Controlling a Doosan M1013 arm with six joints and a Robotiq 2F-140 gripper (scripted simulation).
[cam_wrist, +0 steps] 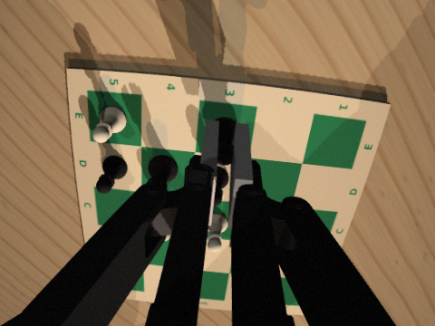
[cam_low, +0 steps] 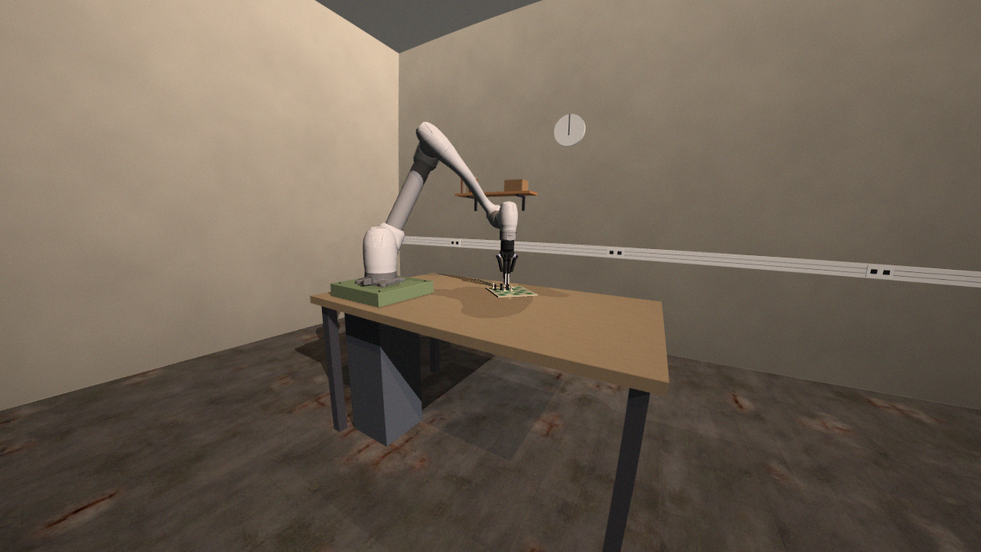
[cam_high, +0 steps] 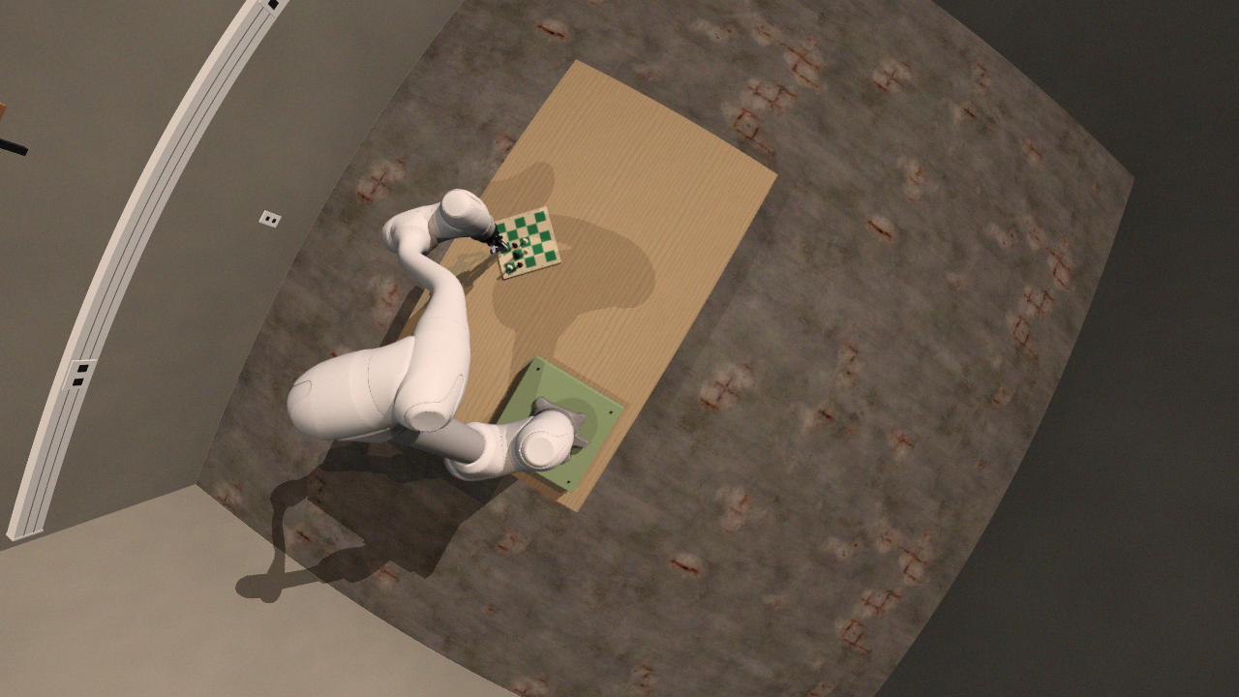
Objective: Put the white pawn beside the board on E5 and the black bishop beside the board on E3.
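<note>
Right now my hand is 6 cm to the left of the chessboard, 6 cm above it and 5 cm short of it.
</note>
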